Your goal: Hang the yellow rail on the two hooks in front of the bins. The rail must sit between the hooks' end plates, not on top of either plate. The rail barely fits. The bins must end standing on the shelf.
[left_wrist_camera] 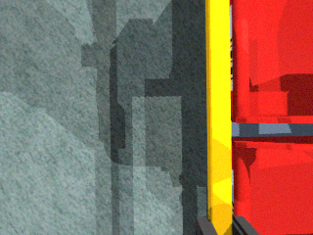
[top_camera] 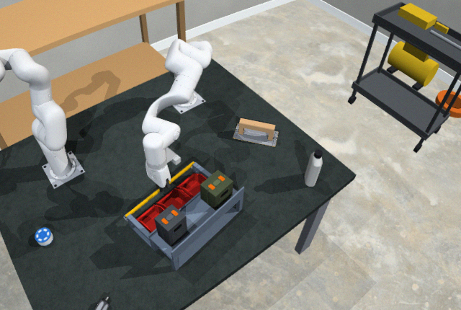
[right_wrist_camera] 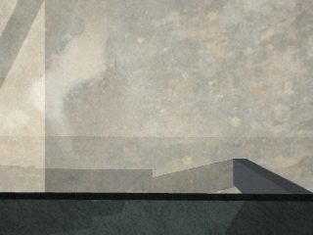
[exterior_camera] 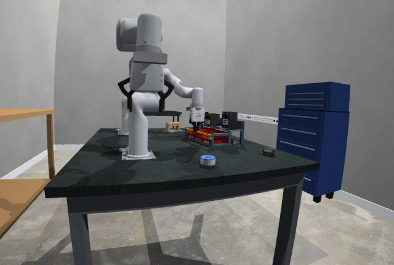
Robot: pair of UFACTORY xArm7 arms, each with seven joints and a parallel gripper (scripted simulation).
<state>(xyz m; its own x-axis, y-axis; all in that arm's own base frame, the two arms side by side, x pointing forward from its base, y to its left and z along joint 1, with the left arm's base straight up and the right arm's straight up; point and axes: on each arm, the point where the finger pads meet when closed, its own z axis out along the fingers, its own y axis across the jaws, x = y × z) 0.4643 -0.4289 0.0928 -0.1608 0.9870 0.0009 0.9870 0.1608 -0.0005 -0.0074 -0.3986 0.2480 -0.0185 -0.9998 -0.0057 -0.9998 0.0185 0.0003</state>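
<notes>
My left hand is 2 cm above the yellow rail. Round my left hand: grey-blue shelf (13 cm ahead, 3 cm below, 1 cm to the left); then blue-and-white roll (50 cm to the right, 16 cm behind, 8 cm below).
</notes>
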